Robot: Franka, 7 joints.
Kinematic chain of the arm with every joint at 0, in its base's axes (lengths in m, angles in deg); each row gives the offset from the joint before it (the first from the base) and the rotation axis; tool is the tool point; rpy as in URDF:
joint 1: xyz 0 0 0.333 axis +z
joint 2: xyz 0 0 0 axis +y
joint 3: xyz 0 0 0.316 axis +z
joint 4: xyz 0.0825 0 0 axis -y
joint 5: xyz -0.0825 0 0.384 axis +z
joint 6: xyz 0 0 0 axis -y
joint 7: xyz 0.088 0 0 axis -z
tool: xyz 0 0 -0.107 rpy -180 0 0
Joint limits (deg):
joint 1: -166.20..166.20
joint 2: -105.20..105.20
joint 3: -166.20..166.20
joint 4: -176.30..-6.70
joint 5: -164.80..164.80
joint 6: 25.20..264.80
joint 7: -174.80..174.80
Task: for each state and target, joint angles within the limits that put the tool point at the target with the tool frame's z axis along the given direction. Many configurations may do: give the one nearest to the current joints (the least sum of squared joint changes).
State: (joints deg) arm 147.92 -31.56 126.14 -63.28 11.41 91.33 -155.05
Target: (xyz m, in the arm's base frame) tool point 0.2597 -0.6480 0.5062 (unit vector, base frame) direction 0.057 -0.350 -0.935
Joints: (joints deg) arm 151.96 -28.49 129.21 -84.89 22.11 123.60 -155.05
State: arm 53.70 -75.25 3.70 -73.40 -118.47 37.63 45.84
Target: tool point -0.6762 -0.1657 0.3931 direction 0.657 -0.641 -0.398
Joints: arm 23.31 -105.20 43.84 -55.74 -139.54 25.80 45.84
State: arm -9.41 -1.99 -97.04 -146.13 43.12 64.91 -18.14
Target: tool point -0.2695 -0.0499 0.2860 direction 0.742 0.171 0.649
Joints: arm -41.49 -29.75 -133.29 -137.60 11.00 27.85 -18.14
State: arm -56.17 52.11 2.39 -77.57 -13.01 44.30 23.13
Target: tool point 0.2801 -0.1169 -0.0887 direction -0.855 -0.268 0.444
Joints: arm -31.42 80.15 16.29 -99.98 -38.68 52.58 23.13
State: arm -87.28 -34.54 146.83 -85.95 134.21 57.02 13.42
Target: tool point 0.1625 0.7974 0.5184 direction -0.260 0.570 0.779
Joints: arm -96.07 -49.14 165.85 -54.46 164.80 106.47 13.42
